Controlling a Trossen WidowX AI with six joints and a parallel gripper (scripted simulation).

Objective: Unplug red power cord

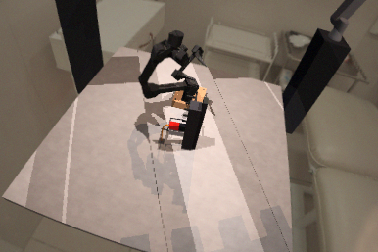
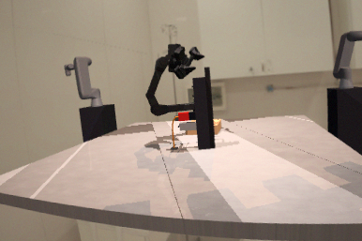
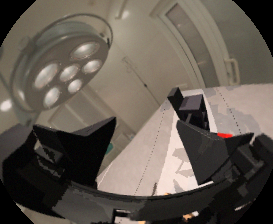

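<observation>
Right now my gripper tip is 13 cm short of the red plug, 5 cm to the left of it and 23 cm above it.
</observation>
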